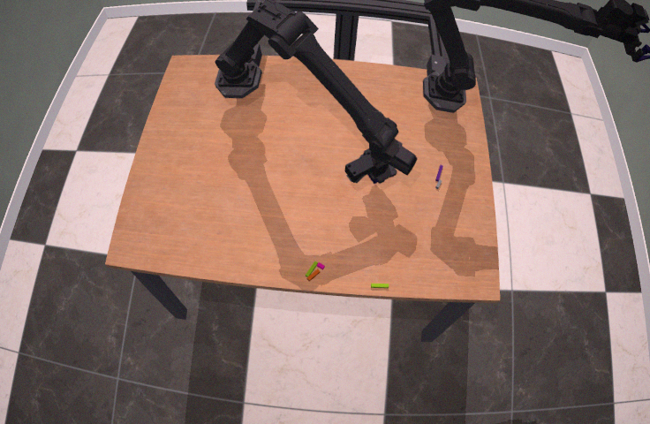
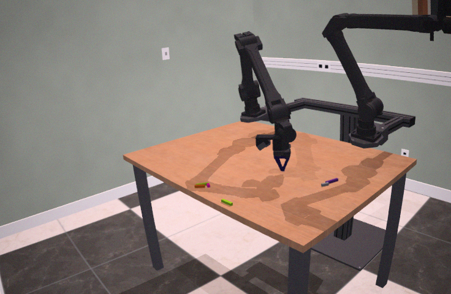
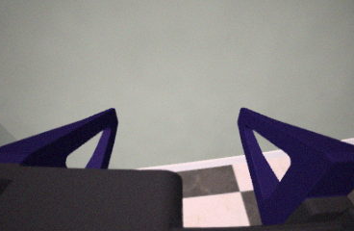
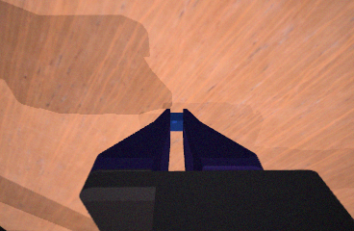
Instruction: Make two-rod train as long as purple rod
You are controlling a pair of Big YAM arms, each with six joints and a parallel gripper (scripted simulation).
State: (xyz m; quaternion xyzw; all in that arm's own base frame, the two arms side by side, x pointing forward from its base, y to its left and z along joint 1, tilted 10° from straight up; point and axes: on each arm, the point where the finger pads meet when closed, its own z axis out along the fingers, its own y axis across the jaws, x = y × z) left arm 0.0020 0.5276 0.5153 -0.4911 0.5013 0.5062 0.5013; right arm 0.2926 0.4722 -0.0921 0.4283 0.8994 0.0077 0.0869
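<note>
My right hand is right at the blue rod. The rest, counted from my right hand: purple rod 6 cm behind, 21 cm to the left, 2 cm below; then grey rod 1 cm behind, 21 cm to the left, 2 cm below; then magenta rod 28 cm ahead, 15 cm to the right, 2 cm below.
</note>
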